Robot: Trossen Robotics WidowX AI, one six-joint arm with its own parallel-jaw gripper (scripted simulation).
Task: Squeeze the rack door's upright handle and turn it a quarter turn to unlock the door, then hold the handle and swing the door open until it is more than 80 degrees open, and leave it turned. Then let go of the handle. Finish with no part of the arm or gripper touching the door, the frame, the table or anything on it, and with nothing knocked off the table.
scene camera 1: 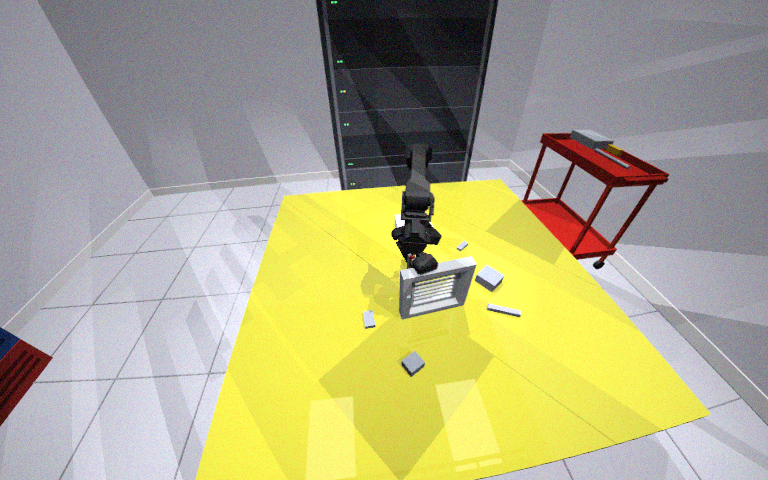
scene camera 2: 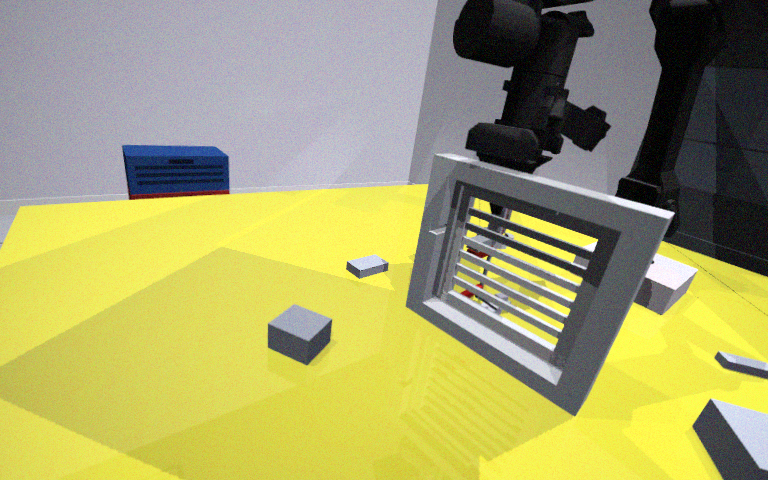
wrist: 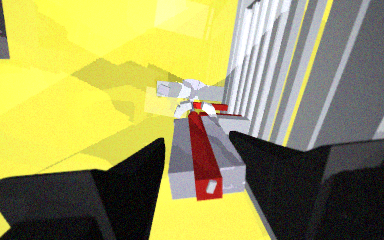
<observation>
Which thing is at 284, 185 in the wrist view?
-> My gripper.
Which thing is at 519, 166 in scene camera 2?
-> My gripper.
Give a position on a slatted rack door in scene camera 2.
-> At 480, 246
</observation>
